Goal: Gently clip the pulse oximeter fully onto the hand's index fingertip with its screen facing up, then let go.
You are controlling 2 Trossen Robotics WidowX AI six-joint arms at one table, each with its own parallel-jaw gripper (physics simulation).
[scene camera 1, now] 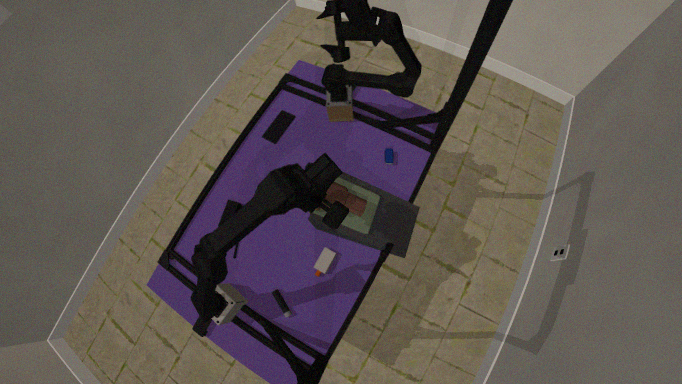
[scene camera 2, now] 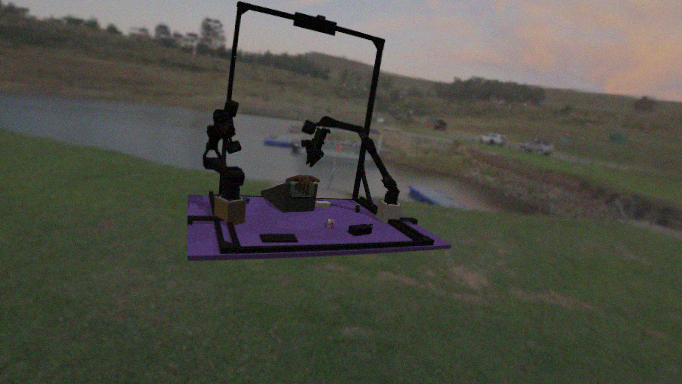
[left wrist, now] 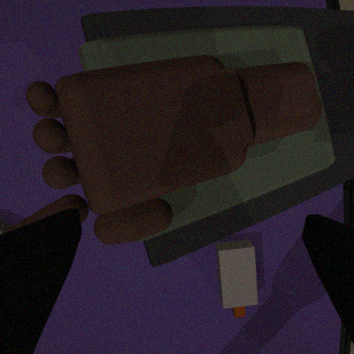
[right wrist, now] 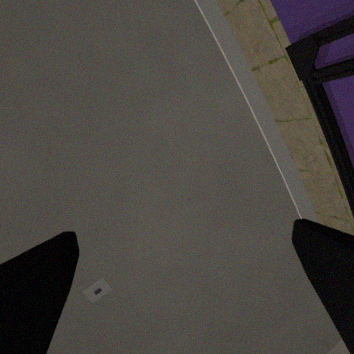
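My left gripper (scene camera 1: 321, 200) is open, and it holds nothing. It is the same with my right gripper (scene camera 2: 228, 142), for my right gripper is open too and holds nothing.
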